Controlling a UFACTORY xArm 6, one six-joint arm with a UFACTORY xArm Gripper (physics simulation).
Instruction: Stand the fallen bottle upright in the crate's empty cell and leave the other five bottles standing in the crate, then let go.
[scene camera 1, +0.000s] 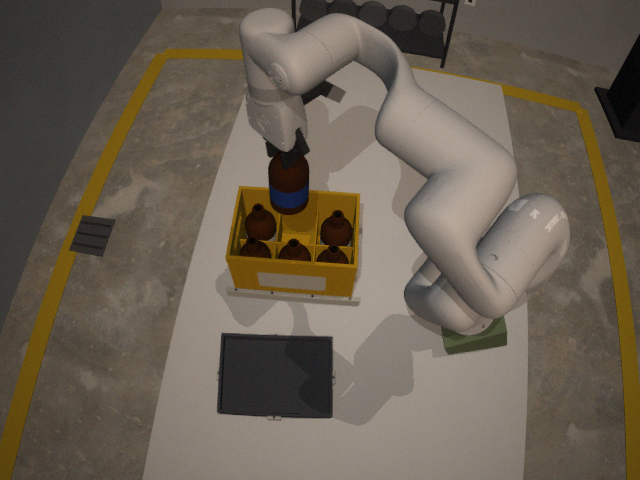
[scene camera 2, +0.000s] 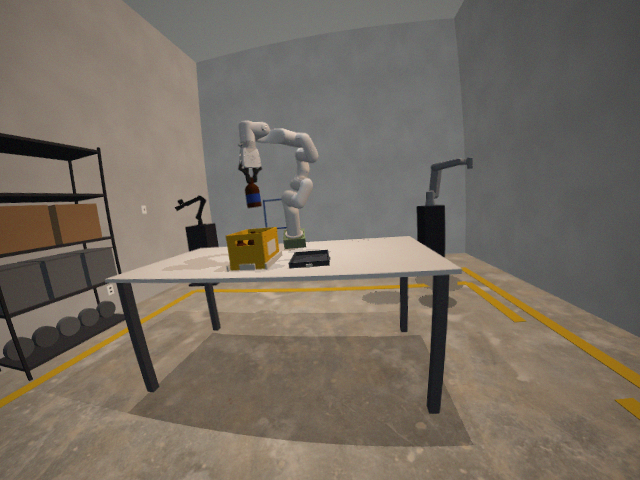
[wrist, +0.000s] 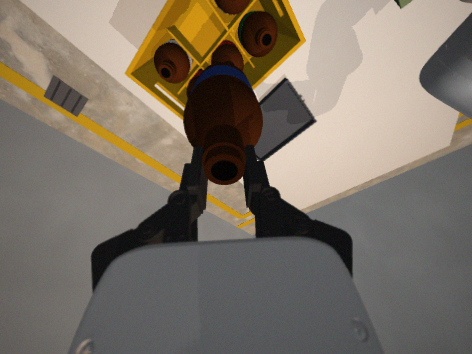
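My gripper is shut on the neck of a brown bottle with a blue band. The bottle hangs about upright, well above the yellow crate. In scene camera 1 the crate's empty cell is the middle one of the back row, partly behind the held bottle's base. Brown bottles stand upright at back left, back right, front left, front middle and front right. In the wrist view the held bottle hides part of the crate.
A dark shallow tray lies on the white table, in front of the crate in scene camera 1. The arm's green base block is to the right there. Pale rails edge the crate's foot.
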